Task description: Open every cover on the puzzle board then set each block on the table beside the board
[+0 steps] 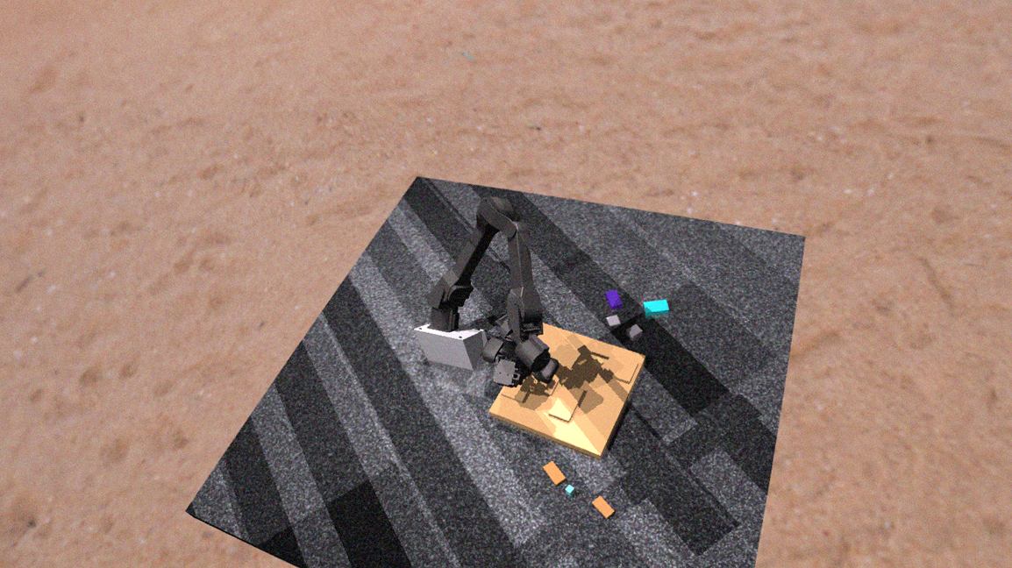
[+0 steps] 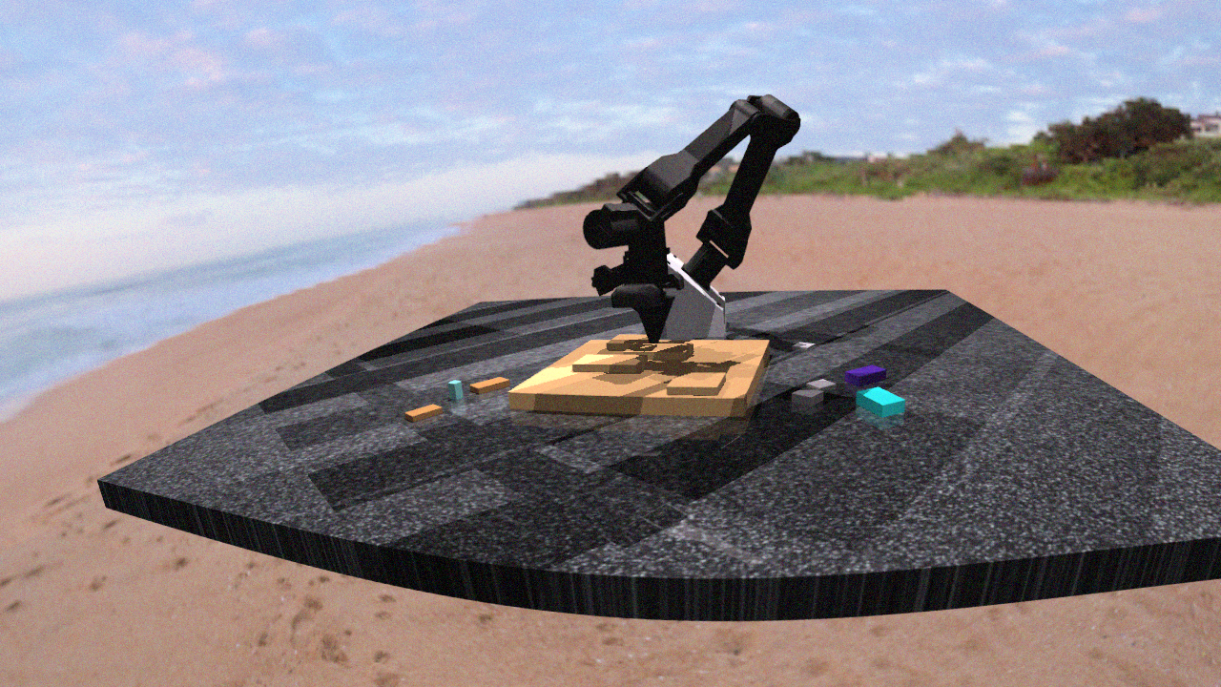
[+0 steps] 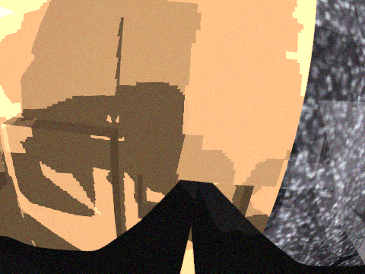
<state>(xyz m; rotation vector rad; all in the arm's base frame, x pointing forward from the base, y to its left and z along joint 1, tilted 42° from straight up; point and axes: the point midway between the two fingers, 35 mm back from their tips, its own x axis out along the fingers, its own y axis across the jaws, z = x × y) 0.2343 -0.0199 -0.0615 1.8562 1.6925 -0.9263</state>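
Right now my gripper tip is 110 mm short of the tan puzzle board and 20 mm to the right of it. From my gripper tip the other things lie so: purple block (160 mm ahead, 310 mm to the left, 20 mm below); small cyan block (190 mm ahead, 250 mm to the right, 10 mm below).
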